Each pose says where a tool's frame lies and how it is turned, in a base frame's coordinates. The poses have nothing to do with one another.
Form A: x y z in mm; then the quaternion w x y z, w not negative.
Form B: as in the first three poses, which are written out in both.
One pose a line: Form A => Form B
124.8 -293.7 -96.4 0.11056 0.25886 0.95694 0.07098 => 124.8 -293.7 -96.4 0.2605 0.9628 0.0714 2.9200
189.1 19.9 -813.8 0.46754 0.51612 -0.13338 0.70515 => 189.1 19.9 -813.8 0.5839 -0.1509 0.7977 2.1686
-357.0 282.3 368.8 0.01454 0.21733 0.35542 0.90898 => -357.0 282.3 368.8 0.2174 0.3555 0.9091 3.1125
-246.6 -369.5 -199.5 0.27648 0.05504 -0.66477 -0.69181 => -246.6 -369.5 -199.5 0.0573 -0.6917 -0.7199 2.5813
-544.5 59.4 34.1 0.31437 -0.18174 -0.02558 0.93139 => -544.5 59.4 34.1 -0.1914 -0.0269 0.9811 2.5020
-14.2 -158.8 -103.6 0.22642 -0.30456 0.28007 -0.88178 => -14.2 -158.8 -103.6 -0.3127 0.2875 -0.9053 2.6848
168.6 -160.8 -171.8 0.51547 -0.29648 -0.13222 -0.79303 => 168.6 -160.8 -171.8 -0.3460 -0.1543 -0.9255 2.0585
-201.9 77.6 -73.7 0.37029 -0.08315 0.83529 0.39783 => -201.9 77.6 -73.7 -0.0895 0.8992 0.4283 2.3830
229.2 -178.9 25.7 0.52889 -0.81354 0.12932 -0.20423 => 229.2 -178.9 25.7 -0.9586 0.1524 -0.2406 2.0270
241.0 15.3 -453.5 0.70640 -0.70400 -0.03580 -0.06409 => 241.0 15.3 -453.5 -0.9946 -0.0506 -0.0905 1.5728
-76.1 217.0 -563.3 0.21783 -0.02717 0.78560 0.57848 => -76.1 217.0 -563.3 -0.0278 0.8049 0.5927 2.7024
